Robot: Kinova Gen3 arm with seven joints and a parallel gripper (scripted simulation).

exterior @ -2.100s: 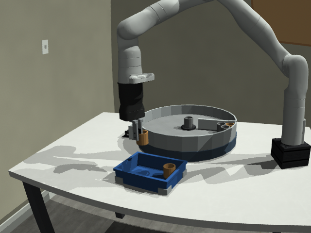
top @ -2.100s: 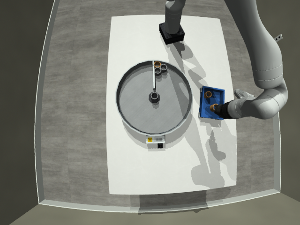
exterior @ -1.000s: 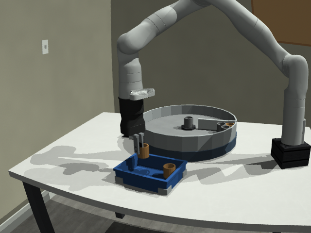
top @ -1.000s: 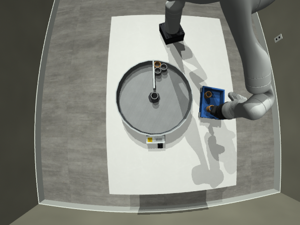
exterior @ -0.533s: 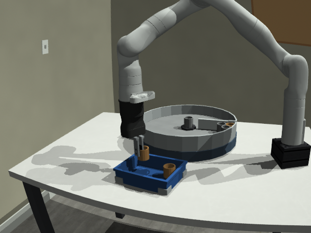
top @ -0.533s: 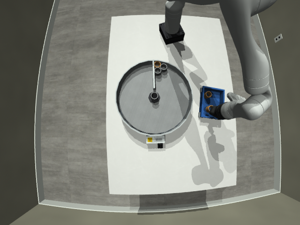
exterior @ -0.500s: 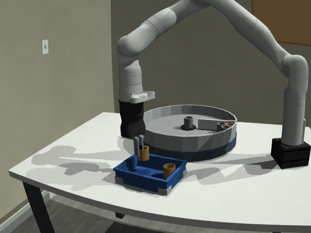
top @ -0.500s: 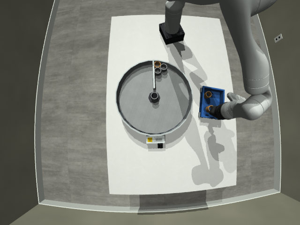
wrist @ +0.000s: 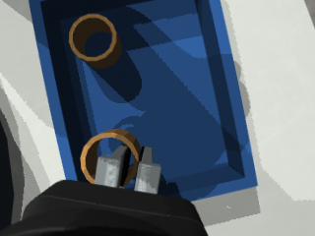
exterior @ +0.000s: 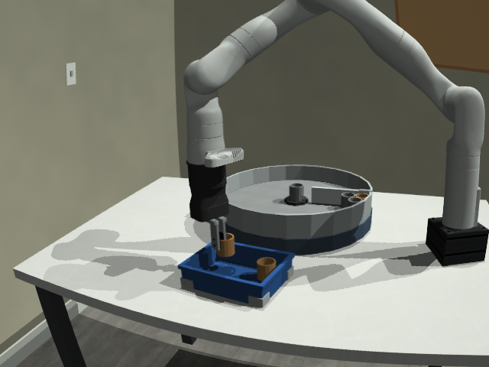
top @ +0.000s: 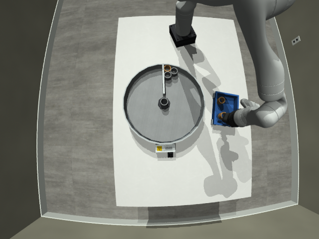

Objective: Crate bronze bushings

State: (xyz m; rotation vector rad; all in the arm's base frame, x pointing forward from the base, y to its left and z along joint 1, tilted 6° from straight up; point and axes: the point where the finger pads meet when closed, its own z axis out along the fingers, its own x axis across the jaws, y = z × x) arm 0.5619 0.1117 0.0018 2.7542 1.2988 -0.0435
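My hand is 40 mm past the blue crate, 30 mm to the right of it and 50 mm above it. Round my hand: round turning table (140 mm behind, 310 mm to the right, 30 mm below).
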